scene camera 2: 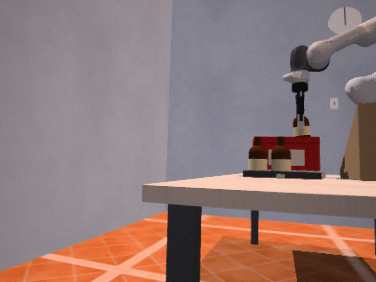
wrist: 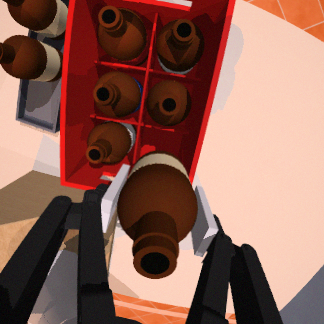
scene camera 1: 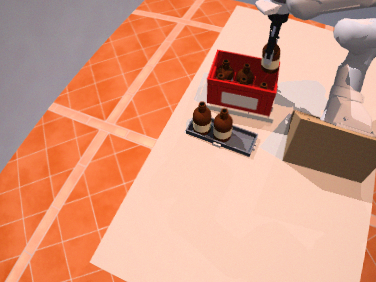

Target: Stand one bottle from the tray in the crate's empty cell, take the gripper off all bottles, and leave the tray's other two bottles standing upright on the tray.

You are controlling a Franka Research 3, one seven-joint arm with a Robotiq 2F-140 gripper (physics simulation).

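My gripper [scene camera 1: 270, 49] [scene camera 2: 300, 120] [wrist: 159, 187] is shut on a brown bottle with a cream label [scene camera 1: 270, 62] [scene camera 2: 302, 129] [wrist: 157, 195]. The bottle is upright, its base about at rim height over the back right corner of the red crate [scene camera 1: 214, 92] [scene camera 2: 314, 155] [wrist: 68, 100]. In the wrist view the crate's empty cell [wrist: 152, 141] shows partly behind the held bottle; the other cells hold bottles. Two bottles [scene camera 1: 202, 120] [scene camera 1: 223, 126] [scene camera 2: 258, 157] [scene camera 2: 281, 157] stand upright on the dark tray [scene camera 1: 242, 143] [scene camera 2: 310, 175] [wrist: 37, 122], in front of the crate.
A brown board-like block [scene camera 1: 330, 147] [scene camera 2: 367, 145] stands right of the tray, near the arm's base. The crate's inner dividers [wrist: 145, 95] and red walls surround the cells. The table [scene camera 1: 200, 215] [scene camera 2: 225, 196] has its left edge beyond the tray and crate.
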